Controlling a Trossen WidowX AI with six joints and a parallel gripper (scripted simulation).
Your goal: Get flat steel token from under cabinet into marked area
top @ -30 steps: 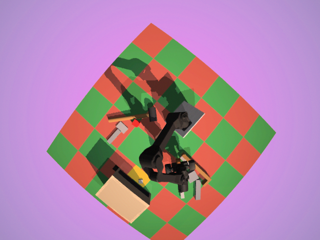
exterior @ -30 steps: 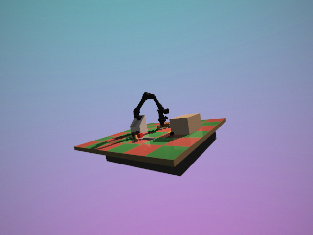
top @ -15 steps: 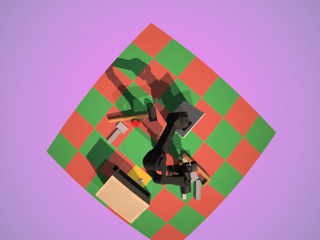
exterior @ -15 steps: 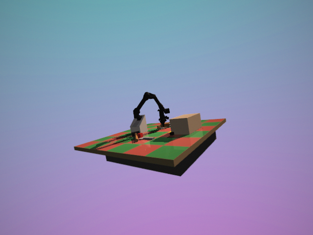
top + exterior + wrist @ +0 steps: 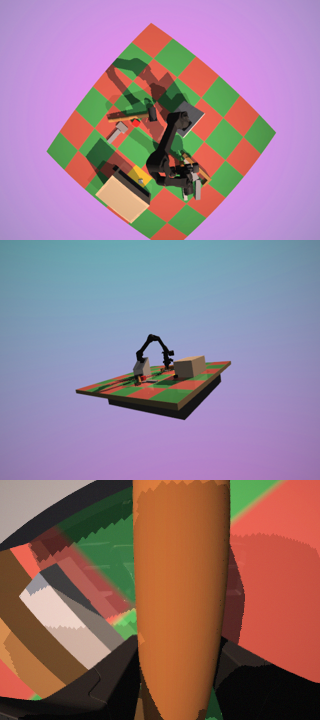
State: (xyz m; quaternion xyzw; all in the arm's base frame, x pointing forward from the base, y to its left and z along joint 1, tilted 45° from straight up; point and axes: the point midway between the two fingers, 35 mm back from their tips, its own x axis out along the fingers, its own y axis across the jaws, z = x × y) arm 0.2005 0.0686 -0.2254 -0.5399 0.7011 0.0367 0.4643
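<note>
Right now the grey block is 11 cm to the left of my gripper tip, 1 cm below it and 1 cm ahead of it. Round my gripper tip: grey bar (23 cm to the left, 5 cm ahead, 1 cm below); then grey token (29 cm ahead, 12 cm to the right, 2 cm below); then pale bar (4 cm behind, 3 cm to the left, 1 cm below).
</note>
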